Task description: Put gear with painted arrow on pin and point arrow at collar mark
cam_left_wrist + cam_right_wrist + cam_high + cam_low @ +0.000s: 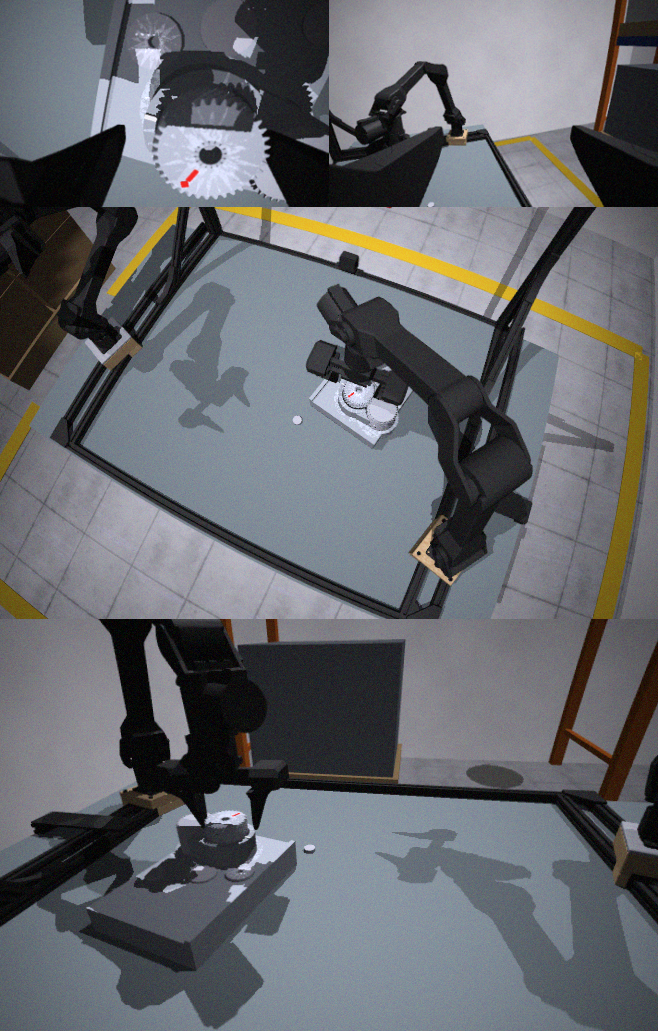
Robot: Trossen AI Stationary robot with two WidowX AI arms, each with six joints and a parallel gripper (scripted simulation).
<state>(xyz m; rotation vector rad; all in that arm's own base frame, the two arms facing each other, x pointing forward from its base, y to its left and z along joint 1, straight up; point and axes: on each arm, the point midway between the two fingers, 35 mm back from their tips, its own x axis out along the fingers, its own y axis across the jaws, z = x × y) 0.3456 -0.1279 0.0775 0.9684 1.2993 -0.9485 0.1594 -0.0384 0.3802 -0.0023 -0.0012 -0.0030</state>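
Right now my left hand is 1 cm to the right of the gear and 3 cm above it. Round my left hand: pin: 1 cm to the left, 7 cm below; then round collar: 1 cm to the left, 6 cm below.
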